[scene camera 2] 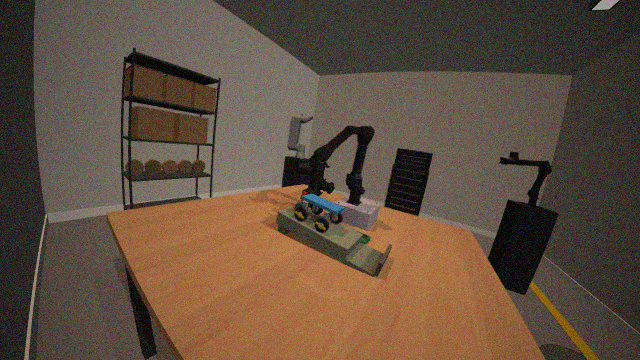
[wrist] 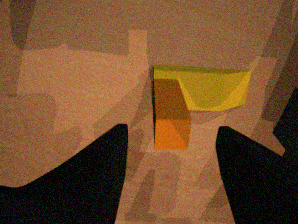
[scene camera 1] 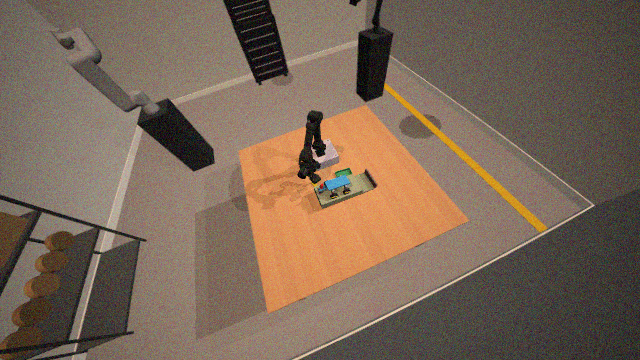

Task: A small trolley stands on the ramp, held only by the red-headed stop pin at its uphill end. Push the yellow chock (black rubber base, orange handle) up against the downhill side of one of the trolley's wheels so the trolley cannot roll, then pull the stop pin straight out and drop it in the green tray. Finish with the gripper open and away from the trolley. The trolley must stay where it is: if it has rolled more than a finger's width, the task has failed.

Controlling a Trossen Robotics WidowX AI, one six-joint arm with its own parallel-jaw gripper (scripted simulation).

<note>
I see my gripper (wrist: 173,135) and a yellow chock (wrist: 176,88).
</note>
